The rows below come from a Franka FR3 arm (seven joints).
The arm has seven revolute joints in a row. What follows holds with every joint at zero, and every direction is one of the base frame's.
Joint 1 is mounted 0.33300 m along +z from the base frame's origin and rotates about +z.
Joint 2 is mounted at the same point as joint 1 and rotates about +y.
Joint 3 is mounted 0.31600 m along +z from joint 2 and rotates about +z.
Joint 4 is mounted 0.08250 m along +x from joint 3 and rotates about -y.
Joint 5 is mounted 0.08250 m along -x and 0.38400 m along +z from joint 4 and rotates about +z.
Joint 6 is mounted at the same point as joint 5 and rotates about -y.
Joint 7 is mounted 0.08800 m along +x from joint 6 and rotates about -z.
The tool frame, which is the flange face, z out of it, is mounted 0.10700 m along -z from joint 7; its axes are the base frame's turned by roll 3.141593, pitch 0.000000 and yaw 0.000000 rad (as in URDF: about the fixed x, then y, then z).
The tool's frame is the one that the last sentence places.
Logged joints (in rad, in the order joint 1, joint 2, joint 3, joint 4, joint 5, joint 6, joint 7), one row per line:
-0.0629, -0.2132, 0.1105, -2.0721, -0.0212, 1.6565, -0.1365
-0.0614, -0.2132, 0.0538, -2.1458, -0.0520, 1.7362, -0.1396
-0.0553, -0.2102, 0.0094, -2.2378, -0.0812, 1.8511, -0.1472
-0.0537, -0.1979, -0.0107, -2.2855, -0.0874, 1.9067, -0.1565
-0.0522, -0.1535, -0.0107, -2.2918, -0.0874, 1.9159, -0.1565
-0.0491, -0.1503, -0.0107, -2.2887, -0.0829, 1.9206, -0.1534
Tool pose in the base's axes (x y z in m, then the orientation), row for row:
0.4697, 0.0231, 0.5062, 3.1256, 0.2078, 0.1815
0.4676, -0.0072, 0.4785, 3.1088, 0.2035, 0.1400
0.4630, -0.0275, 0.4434, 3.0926, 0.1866, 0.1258
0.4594, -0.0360, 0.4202, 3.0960, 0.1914, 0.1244
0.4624, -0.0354, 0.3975, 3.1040, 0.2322, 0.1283
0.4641, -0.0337, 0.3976, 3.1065, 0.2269, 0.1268
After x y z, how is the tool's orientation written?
As angles about the fixed x, y, z axes (roll, pitch, yaw), in radians.
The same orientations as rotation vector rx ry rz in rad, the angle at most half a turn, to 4 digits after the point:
3.0776, 0.2827, -0.3187
3.0714, 0.2205, -0.3101
3.0618, 0.1999, -0.2818
3.0644, 0.1976, -0.2899
3.0624, 0.2035, -0.3535
3.0665, 0.2008, -0.3460

